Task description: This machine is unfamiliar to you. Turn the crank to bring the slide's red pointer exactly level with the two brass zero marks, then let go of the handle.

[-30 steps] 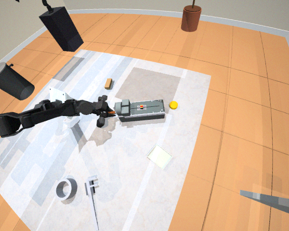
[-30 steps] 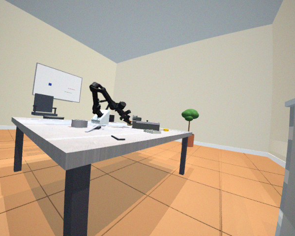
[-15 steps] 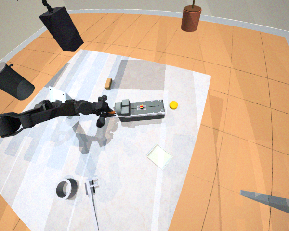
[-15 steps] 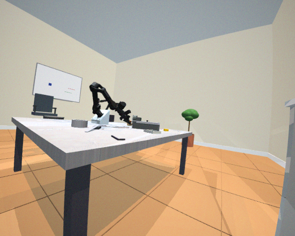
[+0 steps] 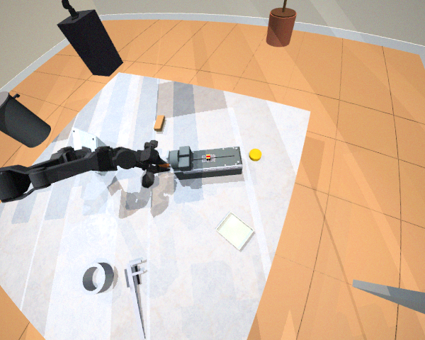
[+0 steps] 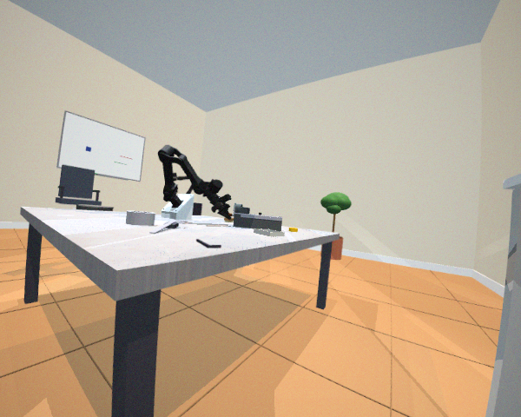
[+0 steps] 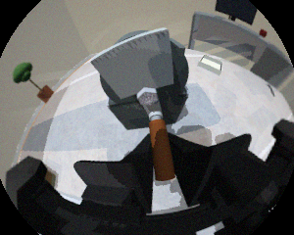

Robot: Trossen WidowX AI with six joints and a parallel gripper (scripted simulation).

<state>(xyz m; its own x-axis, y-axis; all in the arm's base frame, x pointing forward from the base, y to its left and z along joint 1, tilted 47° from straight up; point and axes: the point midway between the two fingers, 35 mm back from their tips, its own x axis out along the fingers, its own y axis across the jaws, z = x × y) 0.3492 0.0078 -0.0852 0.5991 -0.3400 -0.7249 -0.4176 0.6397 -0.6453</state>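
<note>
Now: the orange-brown crank handle 2 cm behind my gripper tip, 2 cm above it and 1 cm to the right of it. Round my gripper tip: tan block 22 cm to the left, 19 cm behind, 2 cm below; pale square tile 32 cm ahead, 14 cm to the right, 3 cm below; red pointer 15 cm ahead, 7 cm to the left, 5 cm above.
</note>
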